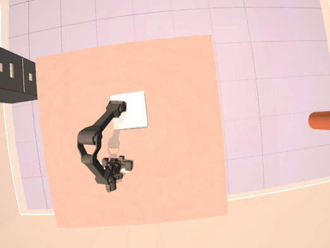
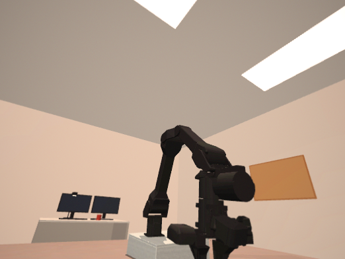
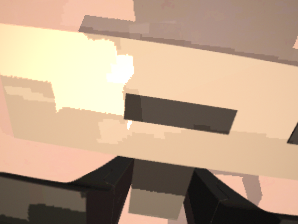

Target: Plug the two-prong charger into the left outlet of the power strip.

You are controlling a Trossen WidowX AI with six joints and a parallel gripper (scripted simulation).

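Right now my gripper tip is 2 cm short of the two-prong charger and 1 cm below it.
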